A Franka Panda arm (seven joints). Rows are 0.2 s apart.
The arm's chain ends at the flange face. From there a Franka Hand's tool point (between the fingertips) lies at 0.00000 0.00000 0.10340 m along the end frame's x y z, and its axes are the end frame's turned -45 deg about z.
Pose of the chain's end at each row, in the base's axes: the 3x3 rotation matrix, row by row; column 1 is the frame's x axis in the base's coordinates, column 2 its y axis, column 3 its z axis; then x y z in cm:
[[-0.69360, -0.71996, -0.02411], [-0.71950, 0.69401, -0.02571], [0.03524, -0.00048, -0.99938]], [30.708, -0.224, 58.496]
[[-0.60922, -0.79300, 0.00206], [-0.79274, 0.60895, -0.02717], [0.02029, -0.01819, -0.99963]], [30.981, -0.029, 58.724]
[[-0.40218, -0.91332, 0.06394], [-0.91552, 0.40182, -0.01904], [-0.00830, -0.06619, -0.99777]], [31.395, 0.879, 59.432]
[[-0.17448, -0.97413, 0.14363], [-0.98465, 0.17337, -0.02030], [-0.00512, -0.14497, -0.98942]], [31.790, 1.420, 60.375]
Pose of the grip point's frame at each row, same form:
[[0.01864, -0.99954, -0.02411], [-0.99950, -0.01802, -0.02571], [0.02526, 0.02458, -0.99938]], [30.459, -0.490, 48.162]
[[0.12995, -0.99152, 0.00206], [-0.99114, -0.12996, -0.02717], [0.02721, 0.00148, -0.99963]], [31.002, -0.310, 48.388]
[[0.36143, -0.93020, 0.06394], [-0.93150, -0.36324, -0.01904], [0.04093, -0.05267, -0.99777]], [32.056, 0.682, 49.115]
[[0.56544, -0.81219, 0.14363], [-0.81884, -0.57366, -0.02030], [0.09889, -0.10613, -0.98942]], [33.275, 1.210, 50.144]

